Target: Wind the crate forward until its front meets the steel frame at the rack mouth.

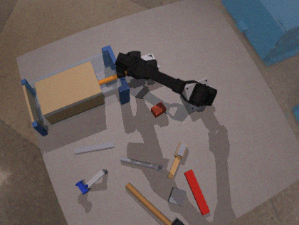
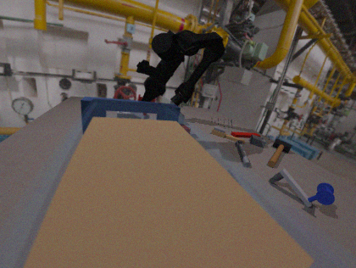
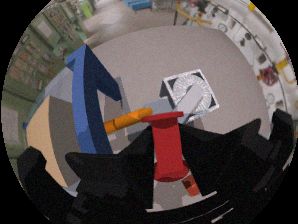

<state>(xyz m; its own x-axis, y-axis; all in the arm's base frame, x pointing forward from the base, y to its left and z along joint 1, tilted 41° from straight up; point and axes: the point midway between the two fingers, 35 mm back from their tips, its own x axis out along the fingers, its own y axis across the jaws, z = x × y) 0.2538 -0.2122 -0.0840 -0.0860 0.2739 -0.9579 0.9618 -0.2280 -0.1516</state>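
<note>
Now: gripper tip 7 cm short of the blue steel frame, 4 cm to the left of it and 3 cm above it. Also, from my gripper tip: red knob: 2 cm to the left; then red-knobbed crank: 3 cm below, 3 cm behind; then grey winch: 10 cm below, 10 cm behind, 4 cm to the right.
</note>
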